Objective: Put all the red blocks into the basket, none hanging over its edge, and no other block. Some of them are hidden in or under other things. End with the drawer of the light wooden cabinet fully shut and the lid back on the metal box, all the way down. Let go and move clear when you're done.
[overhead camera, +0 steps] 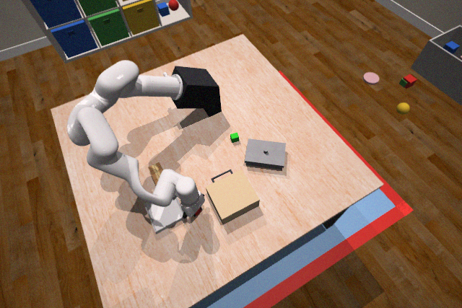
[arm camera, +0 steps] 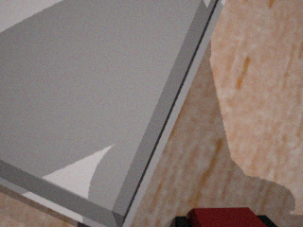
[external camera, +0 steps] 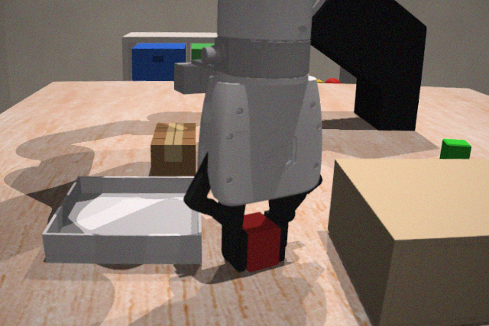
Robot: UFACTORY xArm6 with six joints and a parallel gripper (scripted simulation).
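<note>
The grey basket is 12 cm to the right of my hand, 7 cm behind it and 1 cm below it. The rest, counted from my hand: drawer (17 cm to the left, 2 cm ahead, 2 cm above); light wooden cabinet (17 cm to the left, 3 cm ahead, 2 cm above); cardboard box (24 cm behind, 8 cm to the right, 2 cm above).
</note>
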